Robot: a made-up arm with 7 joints. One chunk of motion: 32 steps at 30 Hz.
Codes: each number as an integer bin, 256 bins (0 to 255) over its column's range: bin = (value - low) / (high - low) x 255, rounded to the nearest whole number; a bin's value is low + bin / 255 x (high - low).
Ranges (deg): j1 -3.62..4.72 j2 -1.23..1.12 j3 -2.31..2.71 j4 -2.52..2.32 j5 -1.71..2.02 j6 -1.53..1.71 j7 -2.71..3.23
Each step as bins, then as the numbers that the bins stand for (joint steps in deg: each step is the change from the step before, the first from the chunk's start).
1 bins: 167 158 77 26 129 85 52
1 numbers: 1.842 0.226 -0.794 -2.027 0.177 -0.450 -1.499
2 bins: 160 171 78 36 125 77 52
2 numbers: 1.613 0.346 -0.774 -1.837 0.118 -0.552 -1.499
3 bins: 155 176 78 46 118 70 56
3 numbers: 1.449 0.392 -0.774 -1.647 0.016 -0.641 -1.406
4 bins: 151 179 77 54 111 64 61
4 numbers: 1.319 0.420 -0.794 -1.495 -0.086 -0.717 -1.289
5 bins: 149 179 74 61 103 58 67
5 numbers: 1.253 0.420 -0.853 -1.362 -0.203 -0.793 -1.149
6 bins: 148 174 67 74 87 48 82
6 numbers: 1.220 0.374 -0.991 -1.115 -0.437 -0.920 -0.800
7 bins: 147 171 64 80 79 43 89
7 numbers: 1.188 0.346 -1.050 -1.002 -0.554 -0.984 -0.637
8 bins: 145 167 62 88 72 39 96
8 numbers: 1.122 0.309 -1.089 -0.850 -0.657 -1.034 -0.474
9 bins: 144 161 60 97 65 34 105
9 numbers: 1.090 0.254 -1.129 -0.679 -0.759 -1.098 -0.264
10 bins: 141 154 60 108 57 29 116
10 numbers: 0.992 0.189 -1.129 -0.470 -0.876 -1.162 -0.008
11 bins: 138 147 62 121 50 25 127
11 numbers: 0.893 0.125 -1.089 -0.223 -0.979 -1.212 0.248
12 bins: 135 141 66 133 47 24 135
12 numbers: 0.795 0.069 -1.011 0.004 -1.023 -1.225 0.435
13 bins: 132 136 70 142 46 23 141
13 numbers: 0.697 0.023 -0.932 0.175 -1.037 -1.238 0.574
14 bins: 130 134 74 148 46 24 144
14 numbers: 0.632 0.005 -0.853 0.289 -1.037 -1.225 0.644
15 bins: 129 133 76 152 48 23 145
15 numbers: 0.599 -0.004 -0.814 0.365 -1.008 -1.238 0.668
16 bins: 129 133 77 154 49 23 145
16 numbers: 0.599 -0.004 -0.794 0.403 -0.993 -1.238 0.668
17 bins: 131 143 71 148 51 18 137
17 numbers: 0.664 0.088 -0.912 0.289 -0.964 -1.301 0.481
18 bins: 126 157 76 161 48 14 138
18 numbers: 0.501 0.217 -0.814 0.536 -1.008 -1.352 0.505
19 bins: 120 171 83 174 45 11 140
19 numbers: 0.305 0.346 -0.676 0.783 -1.052 -1.390 0.551
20 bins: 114 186 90 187 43 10 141
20 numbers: 0.108 0.484 -0.538 1.029 -1.081 -1.403 0.574
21 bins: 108 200 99 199 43 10 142
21 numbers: -0.088 0.613 -0.361 1.257 -1.081 -1.403 0.598
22 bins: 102 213 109 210 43 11 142
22 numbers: -0.284 0.733 -0.164 1.466 -1.081 -1.390 0.598
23 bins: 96 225 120 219 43 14 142
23 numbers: -0.480 0.844 0.052 1.637 -1.081 -1.352 0.598
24 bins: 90 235 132 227 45 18 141
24 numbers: -0.676 0.936 0.289 1.789 -1.052 -1.301 0.574
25 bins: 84 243 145 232 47 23 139
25 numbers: -0.873 1.009 0.545 1.883 -1.023 -1.238 0.528
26 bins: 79 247 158 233 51 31 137
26 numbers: -1.036 1.046 0.800 1.902 -0.964 -1.136 0.481
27 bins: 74 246 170 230 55 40 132
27 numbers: -1.200 1.037 1.037 1.845 -0.905 -1.022 0.365
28 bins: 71 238 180 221 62 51 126
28 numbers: -1.298 0.963 1.234 1.675 -0.803 -0.882 0.225
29 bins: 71 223 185 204 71 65 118
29 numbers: -1.298 0.825 1.332 1.352 -0.671 -0.704 0.039
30 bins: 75 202 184 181 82 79 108
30 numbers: -1.167 0.632 1.312 0.915 -0.511 -0.526 -0.194
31 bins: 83 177 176 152 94 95 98
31 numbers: -0.905 0.401 1.155 0.365 -0.335 -0.323 -0.427
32 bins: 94 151 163 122 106 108 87
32 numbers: -0.546 0.162 0.899 -0.204 -0.159 -0.158 -0.683
